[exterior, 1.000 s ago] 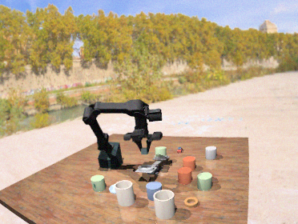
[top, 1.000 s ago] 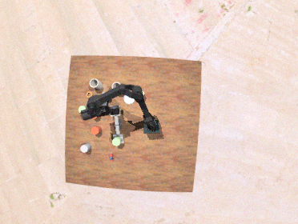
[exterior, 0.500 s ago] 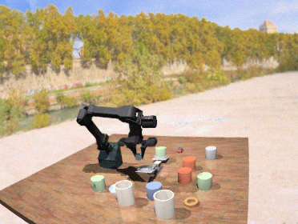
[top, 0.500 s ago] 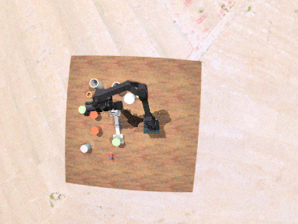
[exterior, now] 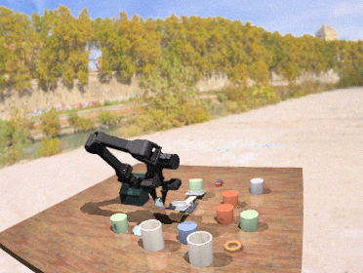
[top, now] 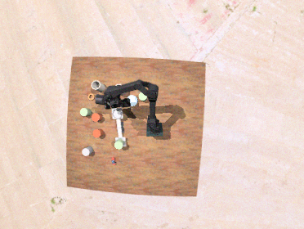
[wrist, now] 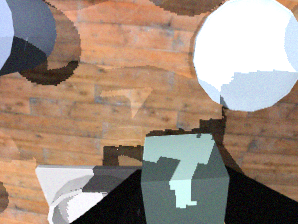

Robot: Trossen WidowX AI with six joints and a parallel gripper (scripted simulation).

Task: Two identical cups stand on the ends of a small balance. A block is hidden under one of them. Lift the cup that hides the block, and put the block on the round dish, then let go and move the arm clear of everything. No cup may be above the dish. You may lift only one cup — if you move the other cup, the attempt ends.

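Right now my gripper tip is 110 mm above the round white dish, 60 mm to the left of it and 60 mm past it. From my gripper tip the other things lie so: grey-green block 10 mm above; blue cylinder 130 mm ahead, 80 mm below, 40 mm to the right; balance 200 mm to the left, 80 mm below, 10 mm ahead.
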